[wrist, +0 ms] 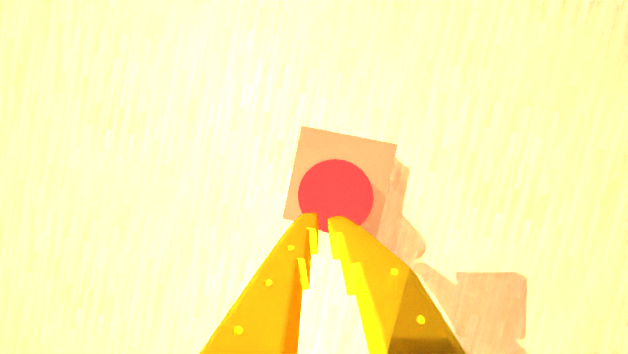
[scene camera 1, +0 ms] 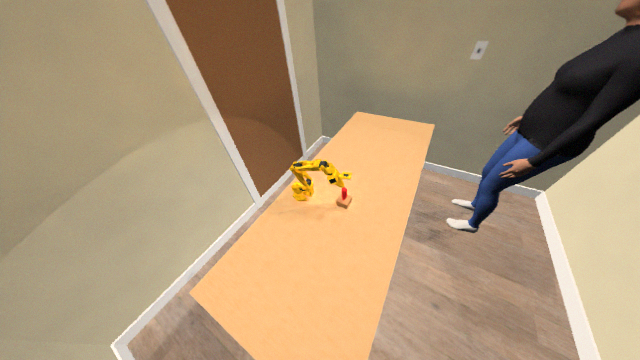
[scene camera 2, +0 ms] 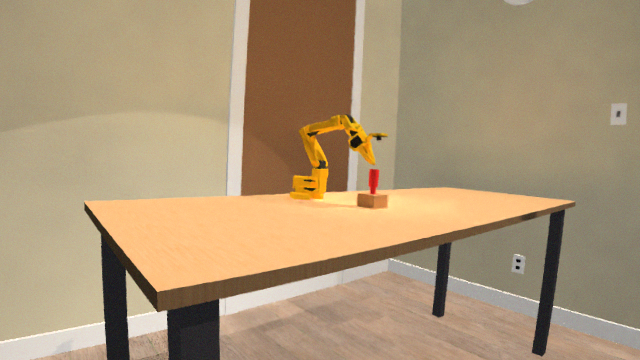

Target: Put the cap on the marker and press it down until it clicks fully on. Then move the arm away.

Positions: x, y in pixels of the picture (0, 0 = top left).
Labels:
A red cap [wrist: 334, 187]: 0.09 m from the lens. A brown block [wrist: 375, 158] is 0.16 m from the lens. The marked spots on the brown block and the red cap are 0.08 m apart.

